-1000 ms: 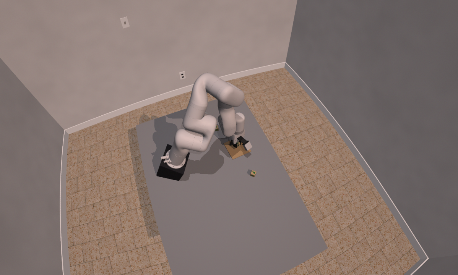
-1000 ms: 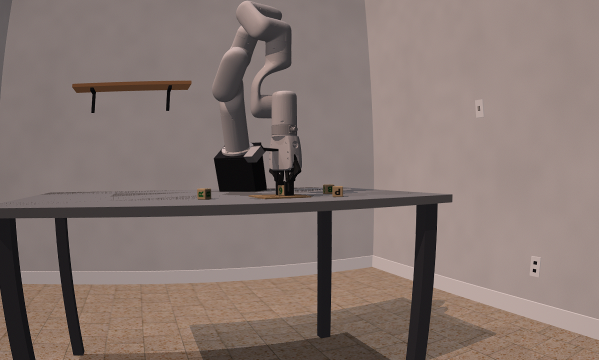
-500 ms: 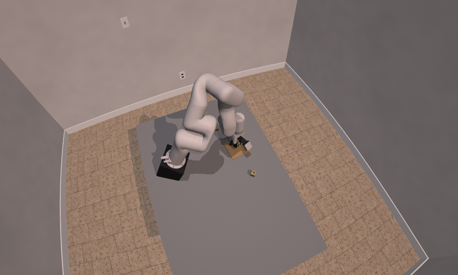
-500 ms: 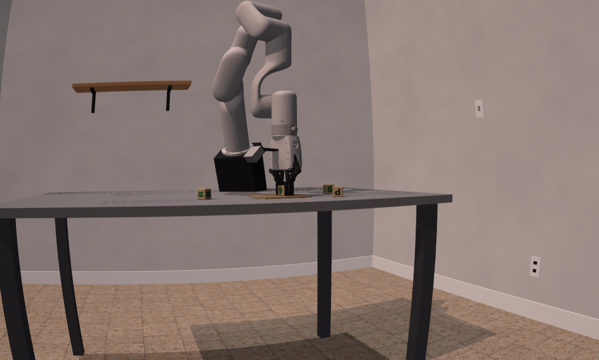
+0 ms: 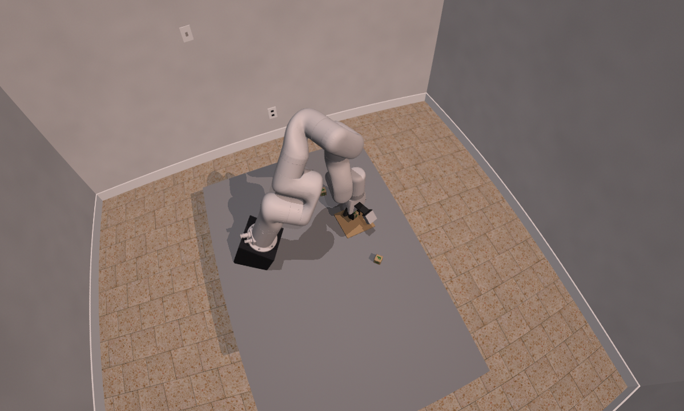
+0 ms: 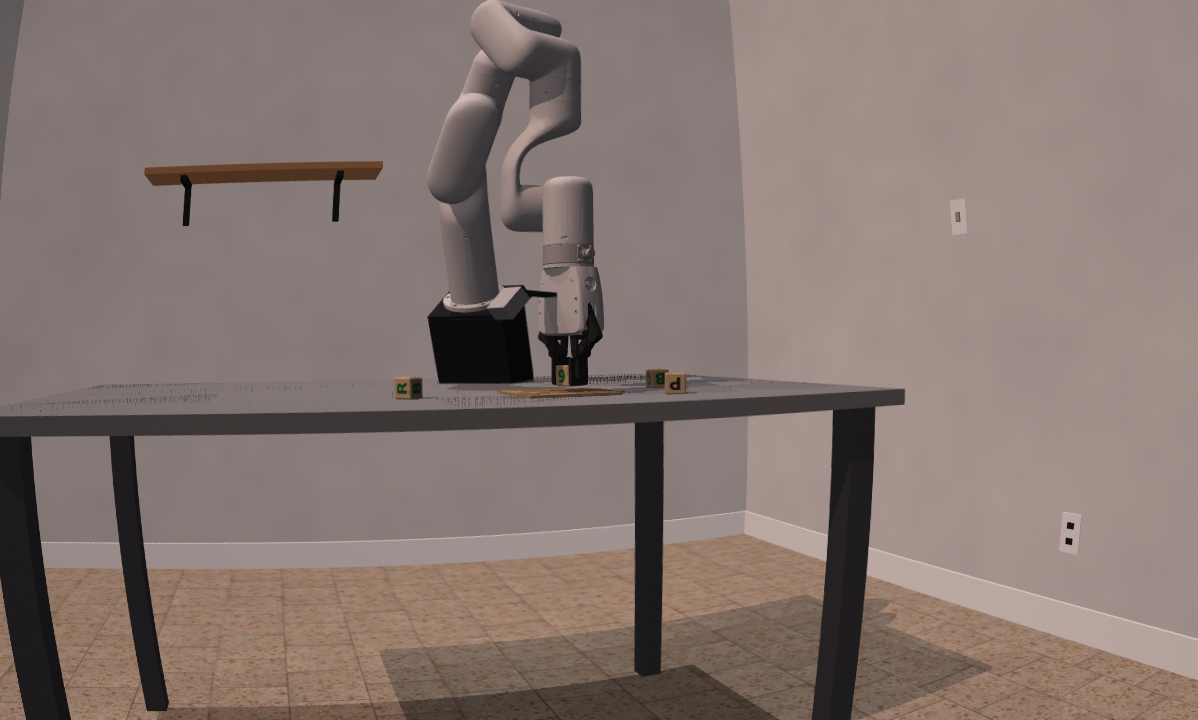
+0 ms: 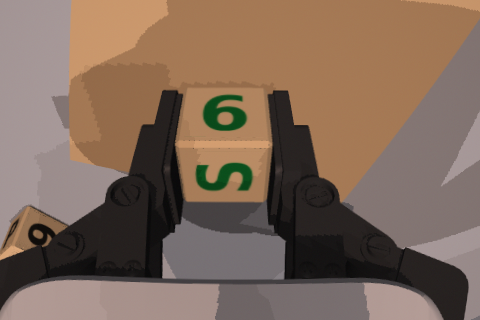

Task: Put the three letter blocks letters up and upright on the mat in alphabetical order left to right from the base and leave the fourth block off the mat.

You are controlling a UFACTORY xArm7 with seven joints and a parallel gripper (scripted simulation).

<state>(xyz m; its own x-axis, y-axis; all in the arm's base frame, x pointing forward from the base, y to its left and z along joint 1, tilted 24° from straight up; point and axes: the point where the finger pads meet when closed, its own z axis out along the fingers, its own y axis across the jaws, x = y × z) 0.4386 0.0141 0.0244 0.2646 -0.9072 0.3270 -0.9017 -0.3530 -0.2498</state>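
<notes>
My gripper is now 10 mm past the mat, 20 mm to the left of it and 30 mm above it. Also, from my hand: wooden block: 90 mm ahead, 130 mm to the left, 20 mm below.
</notes>
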